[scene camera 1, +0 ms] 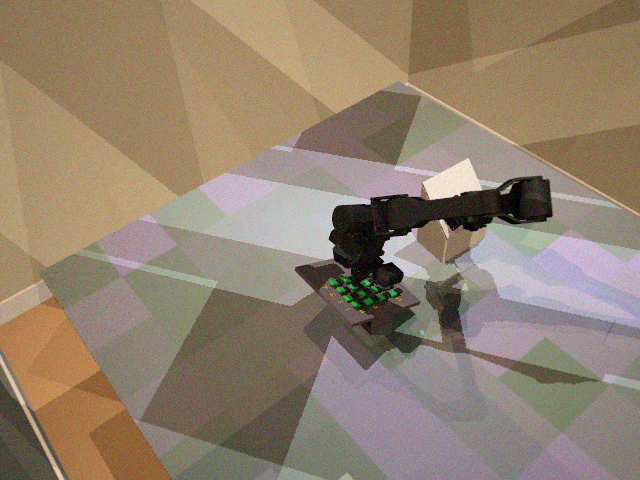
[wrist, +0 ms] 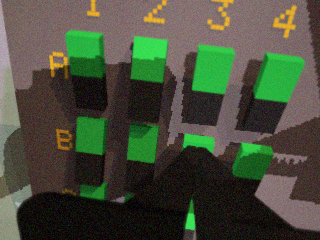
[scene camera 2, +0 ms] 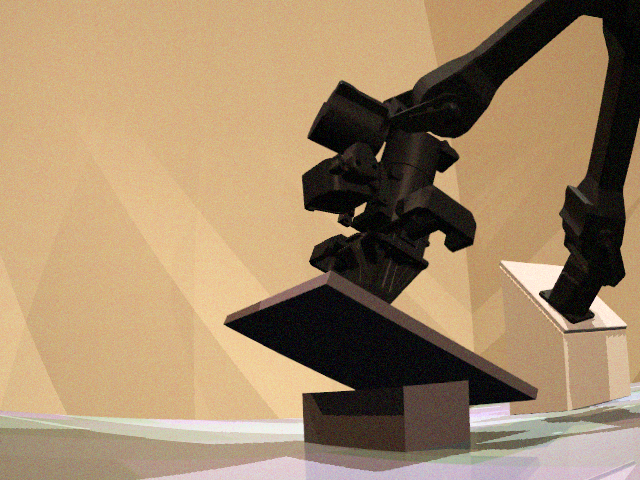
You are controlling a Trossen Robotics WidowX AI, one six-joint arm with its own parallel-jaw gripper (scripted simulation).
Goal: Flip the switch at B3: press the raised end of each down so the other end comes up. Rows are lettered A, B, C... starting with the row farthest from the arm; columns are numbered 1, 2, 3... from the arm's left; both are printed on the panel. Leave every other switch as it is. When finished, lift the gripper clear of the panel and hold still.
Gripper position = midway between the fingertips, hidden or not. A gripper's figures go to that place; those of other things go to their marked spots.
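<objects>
Gripper, mine (wrist: 194, 155), 12 cm from the lens. Rocker switch (wrist: 142, 146), 12 cm from the lens. Another rocker switch (wrist: 252, 161), 12 cm from the lens.
</objects>
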